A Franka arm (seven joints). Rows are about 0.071 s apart.
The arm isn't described. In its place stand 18 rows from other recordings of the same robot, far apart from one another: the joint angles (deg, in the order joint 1, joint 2, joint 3, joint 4, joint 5, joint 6, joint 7), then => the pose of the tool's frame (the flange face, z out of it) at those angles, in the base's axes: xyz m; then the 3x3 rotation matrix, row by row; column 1 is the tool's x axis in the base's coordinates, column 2 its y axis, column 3 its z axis.
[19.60 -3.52 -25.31 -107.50 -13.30 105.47 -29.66] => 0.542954, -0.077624, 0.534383; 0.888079, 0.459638, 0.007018; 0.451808, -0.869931, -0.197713; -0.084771, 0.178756, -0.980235
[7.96 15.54 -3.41 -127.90 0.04 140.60 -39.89] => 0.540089, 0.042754, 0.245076; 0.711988, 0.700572, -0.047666; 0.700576, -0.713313, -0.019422; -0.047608, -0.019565, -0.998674
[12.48 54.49 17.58 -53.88 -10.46 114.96 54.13] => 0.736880, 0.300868, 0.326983; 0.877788, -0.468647, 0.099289; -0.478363, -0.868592, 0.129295; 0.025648, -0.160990, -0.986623
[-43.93 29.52 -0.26 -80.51 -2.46 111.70 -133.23] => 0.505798, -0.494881, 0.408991; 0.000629, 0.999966, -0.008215; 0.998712, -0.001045, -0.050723; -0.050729, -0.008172, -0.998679
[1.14 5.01 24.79 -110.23 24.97 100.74 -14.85] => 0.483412, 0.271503, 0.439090; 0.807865, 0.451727, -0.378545; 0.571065, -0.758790, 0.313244; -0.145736, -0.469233, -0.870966
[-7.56 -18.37 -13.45 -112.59 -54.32 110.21 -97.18] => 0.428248, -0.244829, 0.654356; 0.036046, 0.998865, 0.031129; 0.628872, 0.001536, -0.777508; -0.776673, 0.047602, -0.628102
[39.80 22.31 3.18 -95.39 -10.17 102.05 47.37] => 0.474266, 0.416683, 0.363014; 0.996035, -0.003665, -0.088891; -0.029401, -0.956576, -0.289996; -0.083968, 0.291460, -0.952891
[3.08 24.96 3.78 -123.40 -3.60 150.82 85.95] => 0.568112, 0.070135, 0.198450; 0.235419, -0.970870, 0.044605; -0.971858, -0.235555, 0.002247; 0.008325, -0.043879, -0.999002
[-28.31 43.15 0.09 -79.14 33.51 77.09 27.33] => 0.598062, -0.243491, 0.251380; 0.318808, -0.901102, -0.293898; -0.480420, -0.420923, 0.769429; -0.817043, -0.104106, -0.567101
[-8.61 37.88 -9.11 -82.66 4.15 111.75 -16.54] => 0.676379, -0.190740, 0.292688; 0.988630, -0.027008, -0.147926; -0.025555, -0.999605, 0.011718; -0.148184, -0.007804, -0.988929
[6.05 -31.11 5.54 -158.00 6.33 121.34 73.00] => 0.334184, 0.070530, 0.365868; 0.404934, -0.908604, -0.102305; -0.912002, -0.409366, 0.025915; -0.065427, 0.082808, -0.994415
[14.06 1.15 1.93 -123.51 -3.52 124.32 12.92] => 0.518817, 0.146152, 0.389302; 0.996077, 0.088034, 0.008940; 0.088370, -0.994858, -0.049484; 0.004538, 0.050080, -0.998735
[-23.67 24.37 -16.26 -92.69 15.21 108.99 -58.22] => 0.529481, -0.390856, 0.376999; 0.972759, 0.231808, -0.002353; 0.228640, -0.957692, 0.174784; 0.038263, -0.170560, -0.984604
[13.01 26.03 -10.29 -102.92 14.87 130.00 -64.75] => 0.652322, 0.046847, 0.302537; 0.510985, 0.858963, 0.032814; 0.851002, -0.510893, 0.121591; 0.121207, -0.034206, -0.992038
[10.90 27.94 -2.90 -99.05 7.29 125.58 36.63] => 0.655281, 0.099831, 0.299716; 0.841175, -0.539847, -0.031453; -0.536549, -0.840455, 0.075839; -0.067377, -0.046918, -0.996624
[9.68 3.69 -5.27 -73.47 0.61 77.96 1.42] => 0.546213, 0.045737, 0.703189; 0.998406, 0.054718, 0.013832; 0.054645, -0.998490, 0.005584; 0.014117, -0.004820, -0.999889
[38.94 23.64 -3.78 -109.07 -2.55 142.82 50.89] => 0.526313, 0.374321, 0.300185; 0.959095, -0.222815, 0.174616; -0.236156, -0.969892, 0.059500; 0.156101, -0.098303, -0.982837
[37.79 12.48 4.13 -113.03 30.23 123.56 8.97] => 0.431473, 0.412839, 0.363010; 0.941104, 0.209893, -0.265083; 0.295782, -0.890908, 0.344668; -0.163821, -0.402774, -0.900520
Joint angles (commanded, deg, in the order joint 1, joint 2, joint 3, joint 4, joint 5, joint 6, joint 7), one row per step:
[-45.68 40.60 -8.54 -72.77 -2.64 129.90 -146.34]
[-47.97 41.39 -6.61 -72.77 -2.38 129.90 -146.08]
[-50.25 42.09 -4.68 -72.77 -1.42 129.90 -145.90]
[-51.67 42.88 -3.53 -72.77 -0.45 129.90 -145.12]
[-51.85 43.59 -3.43 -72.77 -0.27 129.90 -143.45]
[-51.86 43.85 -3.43 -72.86 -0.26 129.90 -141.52]
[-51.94 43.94 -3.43 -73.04 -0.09 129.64 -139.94]
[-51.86 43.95 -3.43 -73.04 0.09 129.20 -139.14]
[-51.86 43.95 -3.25 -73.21 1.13 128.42 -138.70]
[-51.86 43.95 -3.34 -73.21 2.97 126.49 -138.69]
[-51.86 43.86 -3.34 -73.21 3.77 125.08 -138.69]
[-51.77 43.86 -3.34 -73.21 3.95 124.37 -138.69]
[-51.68 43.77 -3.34 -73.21 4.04 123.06 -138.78]
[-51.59 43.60 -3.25 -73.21 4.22 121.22 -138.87]
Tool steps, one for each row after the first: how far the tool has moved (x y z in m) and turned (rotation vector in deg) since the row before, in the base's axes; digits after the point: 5 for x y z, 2 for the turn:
[-0.00897 -0.00750 -0.01222 1.60 -0.65 -1.18]
[-0.00886 -0.00692 -0.01067 1.89 -1.28 -1.41]
[-0.00587 -0.00441 -0.01117 1.68 -1.02 -1.74]
[-0.00112 -0.00077 -0.00956 0.87 -0.12 -1.80]
[-0.00032 0.00017 -0.00426 0.48 -0.21 -1.89]
[-0.00145 0.00017 -0.00324 0.67 -0.14 -1.71]
[0.00053 0.00119 -0.00097 0.53 -0.03 -0.80]
[0.00076 0.00269 -0.00300 1.42 -0.39 -0.80]
[-0.00163 0.00251 -0.00354 2.48 -0.20 -0.93]
[-0.00082 0.00215 -0.00134 1.50 0.15 -0.35]
[0.00043 0.00175 -0.00126 0.68 0.27 0.02]
[-0.00015 0.00255 -0.00109 1.05 0.62 0.17]
[0.00013 0.00390 -0.00092 1.51 0.75 0.21]

